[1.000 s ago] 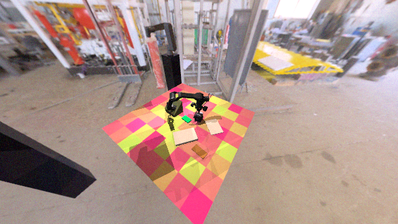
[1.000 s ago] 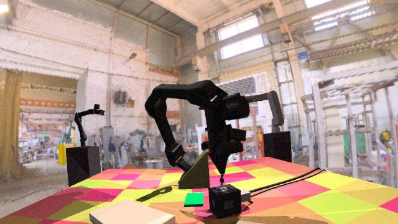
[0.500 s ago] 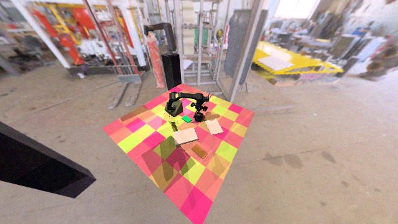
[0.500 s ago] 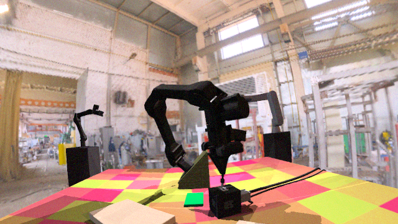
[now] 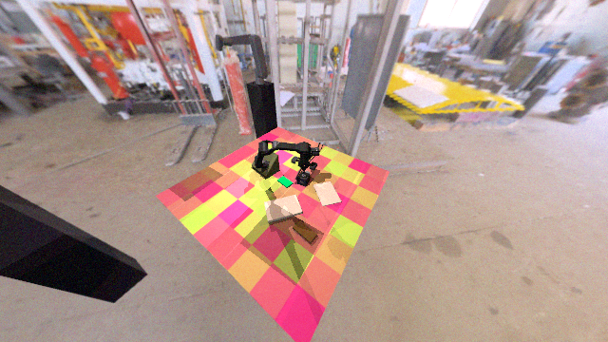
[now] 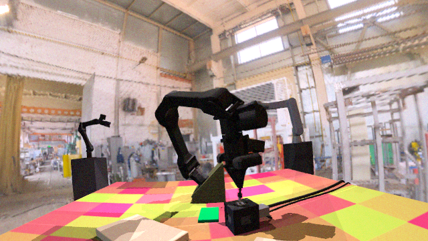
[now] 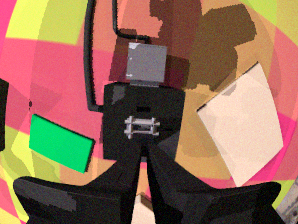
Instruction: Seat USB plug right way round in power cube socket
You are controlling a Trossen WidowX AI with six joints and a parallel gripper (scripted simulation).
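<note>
The USB plug is 2 cm below my gripper tip. Also, from my gripper tip: green flat block (12 cm behind, 8 cm to the right, 12 cm below); brown flat piece (23 cm ahead, 35 cm to the right, 12 cm below); pale box (2 cm ahead, 29 cm to the right, 11 cm below).
</note>
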